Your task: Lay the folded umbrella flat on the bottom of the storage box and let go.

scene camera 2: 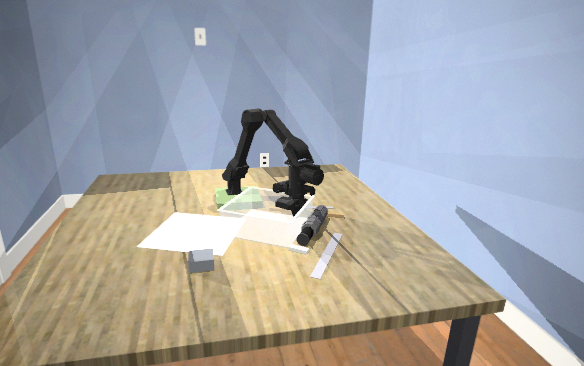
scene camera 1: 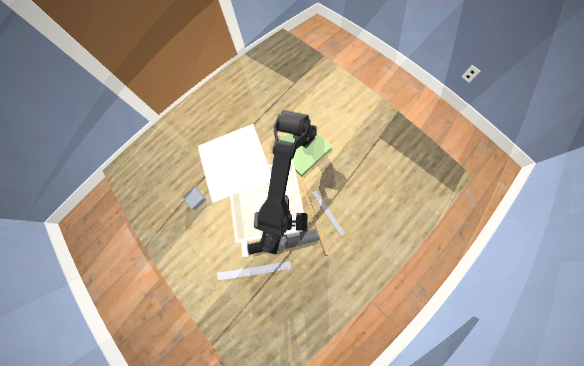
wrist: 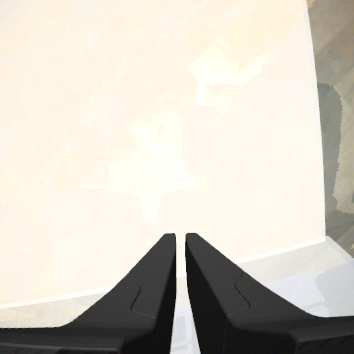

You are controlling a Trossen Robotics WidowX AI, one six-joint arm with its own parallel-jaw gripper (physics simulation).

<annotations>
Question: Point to a storage box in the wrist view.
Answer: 126,126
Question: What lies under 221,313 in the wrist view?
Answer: My gripper.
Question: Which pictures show the storage box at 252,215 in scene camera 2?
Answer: Scene camera 2, scene camera 1 and the wrist view: all of them.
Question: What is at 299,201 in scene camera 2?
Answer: My gripper.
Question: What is my gripper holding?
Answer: Nothing.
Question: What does the storage box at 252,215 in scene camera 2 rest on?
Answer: The table.
</annotations>
